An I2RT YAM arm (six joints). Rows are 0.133 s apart.
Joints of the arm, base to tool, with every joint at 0 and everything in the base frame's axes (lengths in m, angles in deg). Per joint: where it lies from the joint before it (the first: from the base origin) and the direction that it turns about. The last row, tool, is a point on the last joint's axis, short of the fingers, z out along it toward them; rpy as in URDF.
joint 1: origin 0.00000 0.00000 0.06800 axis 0 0 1
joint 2: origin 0.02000 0.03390 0.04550 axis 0 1 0
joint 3: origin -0.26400 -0.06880 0.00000 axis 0 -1 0
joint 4: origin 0.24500 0.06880 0.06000 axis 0 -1 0
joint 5: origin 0.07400 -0.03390 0.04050 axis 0 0 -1
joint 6: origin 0.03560 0.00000 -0.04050 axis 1 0 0
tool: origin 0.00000 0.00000 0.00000 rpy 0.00 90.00 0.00
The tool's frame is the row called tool.
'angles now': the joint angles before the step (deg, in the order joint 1, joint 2, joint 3, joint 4, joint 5, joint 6). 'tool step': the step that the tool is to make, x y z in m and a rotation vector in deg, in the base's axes. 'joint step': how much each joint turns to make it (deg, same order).
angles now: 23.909, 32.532, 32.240, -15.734, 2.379, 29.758
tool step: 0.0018, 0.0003, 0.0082, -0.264, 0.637, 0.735
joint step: -0.444, 1.286, 2.338, -1.731, -1.135, -0.319
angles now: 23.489, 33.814, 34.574, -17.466, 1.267, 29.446
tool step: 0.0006, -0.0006, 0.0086, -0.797, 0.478, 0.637
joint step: -0.527, 0.948, 2.443, -2.237, -0.953, -0.862
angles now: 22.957, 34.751, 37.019, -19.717, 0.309, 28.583
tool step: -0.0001, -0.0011, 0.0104, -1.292, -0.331, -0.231
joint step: -0.292, 0.754, 2.629, -2.060, 0.339, -1.276
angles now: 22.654, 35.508, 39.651, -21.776, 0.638, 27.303
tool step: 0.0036, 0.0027, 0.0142, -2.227, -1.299, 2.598
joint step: 0.020, 2.192, 3.508, -0.987, -1.692, -3.212
